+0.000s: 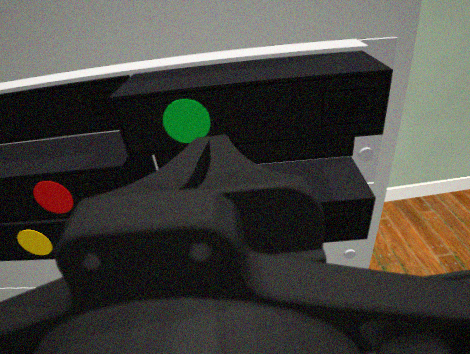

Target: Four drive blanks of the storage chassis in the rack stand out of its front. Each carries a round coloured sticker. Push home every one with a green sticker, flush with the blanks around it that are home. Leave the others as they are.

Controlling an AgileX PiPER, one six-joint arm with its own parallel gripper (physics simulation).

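A black drive blank (300, 107) with a round green sticker (186, 120) stands out of the chassis at the upper right. My gripper (214, 157) is shut, with its tips in front of this blank's lower part, just below and right of the green sticker. Whether they touch it cannot be told. Another blank (347, 220) stands out at the lower right, its sticker hidden behind my gripper. At the left, a blank (60, 154) with a red sticker (53, 197) stands out, and a blank (11, 244) with a yellow sticker (35, 242) lies below it.
A dark blank (50, 112) at the upper left sits further back than the green-stickered one. The grey rack panel (200, 30) rises above a white edge. The rack's right flange (361, 162) has screws. A green wall (440, 100) and wooden floor (430, 230) show at the right.
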